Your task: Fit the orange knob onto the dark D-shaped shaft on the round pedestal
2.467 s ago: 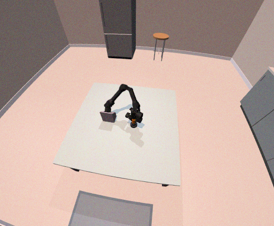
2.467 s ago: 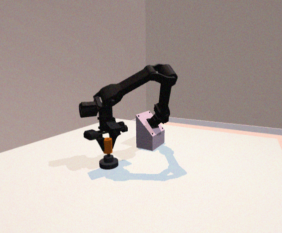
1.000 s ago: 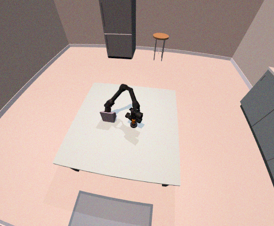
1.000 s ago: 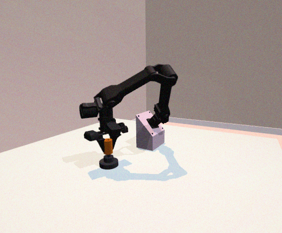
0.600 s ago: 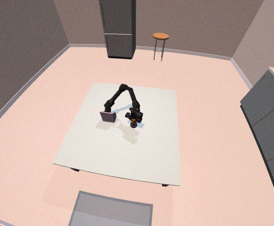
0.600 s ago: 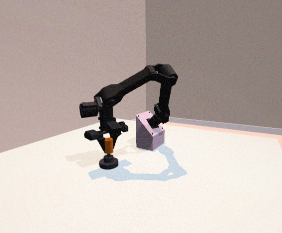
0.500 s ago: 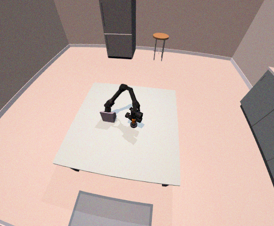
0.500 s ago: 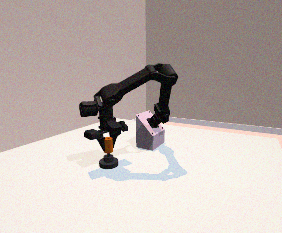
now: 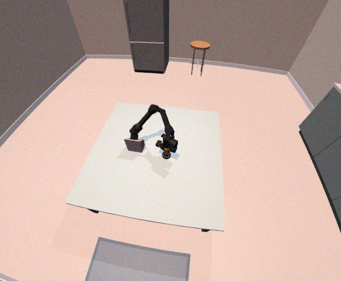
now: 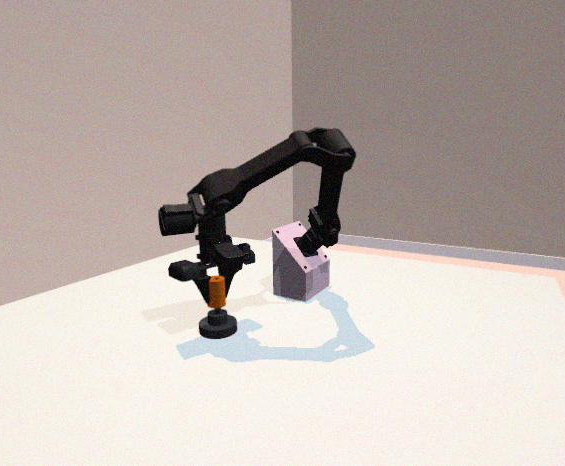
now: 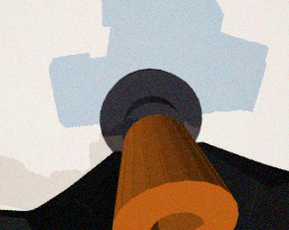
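The orange knob is 20 mm above my gripper tip. Round my gripper tip: dark round pedestal: 40 mm below.
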